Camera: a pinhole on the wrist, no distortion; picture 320 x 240 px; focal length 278.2 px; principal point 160.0 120.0 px. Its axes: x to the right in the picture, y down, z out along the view. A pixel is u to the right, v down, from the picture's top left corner.
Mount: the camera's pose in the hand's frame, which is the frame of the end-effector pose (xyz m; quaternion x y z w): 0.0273 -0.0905 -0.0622 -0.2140 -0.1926 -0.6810 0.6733
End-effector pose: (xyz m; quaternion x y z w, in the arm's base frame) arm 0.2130 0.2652 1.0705 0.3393 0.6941 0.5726 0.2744
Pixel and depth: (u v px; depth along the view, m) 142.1 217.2 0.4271
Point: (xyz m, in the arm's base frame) 0.3327 0.6008 1.1802
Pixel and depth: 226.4 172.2 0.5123
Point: 0.4712 0.6466 1.0742
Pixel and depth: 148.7 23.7 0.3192
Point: 0.4272 0.3408 1.1275
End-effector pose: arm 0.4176 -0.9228 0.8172 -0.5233 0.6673 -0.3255 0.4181
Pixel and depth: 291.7 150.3 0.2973
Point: 0.6656 -0.9997 0.7263
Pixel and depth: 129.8 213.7 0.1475
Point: 0.4535 -1.0012 0.7745
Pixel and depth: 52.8 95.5 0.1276
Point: 0.4223 -0.9374 0.7868
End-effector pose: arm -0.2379 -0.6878 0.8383 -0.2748 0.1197 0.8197 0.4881
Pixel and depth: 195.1 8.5 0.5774
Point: -0.4722 -0.6924 1.3132
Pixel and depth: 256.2 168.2 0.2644
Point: -0.3183 -0.5207 0.9640
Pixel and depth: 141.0 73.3 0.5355
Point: -0.5482 -0.6678 1.1478
